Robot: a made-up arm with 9 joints.
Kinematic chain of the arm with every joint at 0, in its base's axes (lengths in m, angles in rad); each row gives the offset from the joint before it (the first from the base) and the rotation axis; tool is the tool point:
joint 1: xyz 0 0 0.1 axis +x
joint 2: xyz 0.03 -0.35 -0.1 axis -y
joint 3: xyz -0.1 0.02 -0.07 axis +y
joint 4: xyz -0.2 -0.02 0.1 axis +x
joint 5: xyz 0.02 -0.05 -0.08 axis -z
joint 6: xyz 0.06 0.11 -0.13 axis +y
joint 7: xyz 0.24 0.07 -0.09 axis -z
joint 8: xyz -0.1 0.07 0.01 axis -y
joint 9: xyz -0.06 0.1 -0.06 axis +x
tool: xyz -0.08 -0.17 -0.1
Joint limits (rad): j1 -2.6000..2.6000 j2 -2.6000..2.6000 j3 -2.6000..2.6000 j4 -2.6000..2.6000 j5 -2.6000..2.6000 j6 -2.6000..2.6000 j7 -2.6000..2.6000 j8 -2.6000..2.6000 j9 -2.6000..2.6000
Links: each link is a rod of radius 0.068 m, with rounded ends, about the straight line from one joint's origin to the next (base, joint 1, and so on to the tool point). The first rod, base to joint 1, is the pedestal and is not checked.
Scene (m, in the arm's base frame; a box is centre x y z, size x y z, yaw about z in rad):
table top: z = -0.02
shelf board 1: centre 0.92 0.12 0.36 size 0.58 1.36 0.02 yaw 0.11
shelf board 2: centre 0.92 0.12 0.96 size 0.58 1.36 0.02 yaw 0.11
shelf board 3: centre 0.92 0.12 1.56 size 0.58 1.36 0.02 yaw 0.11
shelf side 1: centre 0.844 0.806 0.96 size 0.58 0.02 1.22 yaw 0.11
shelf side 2: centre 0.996 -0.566 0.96 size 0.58 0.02 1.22 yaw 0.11
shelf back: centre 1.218 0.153 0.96 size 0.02 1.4 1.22 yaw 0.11
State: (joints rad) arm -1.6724 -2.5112 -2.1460 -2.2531 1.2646 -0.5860 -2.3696 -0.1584 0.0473
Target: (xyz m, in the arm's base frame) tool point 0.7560 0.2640 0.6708
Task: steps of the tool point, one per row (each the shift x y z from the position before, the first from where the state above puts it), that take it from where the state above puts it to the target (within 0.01 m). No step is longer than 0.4 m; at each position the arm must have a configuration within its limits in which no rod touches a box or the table.
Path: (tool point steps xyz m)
1: -0.1497 0.1097 0.2088
2: -0.2058 -0.0125 0.2540
3: 0.3481 -0.0358 0.0340
4: 0.2960 -0.1669 0.0133
5: 0.1927 -0.2623 0.0069

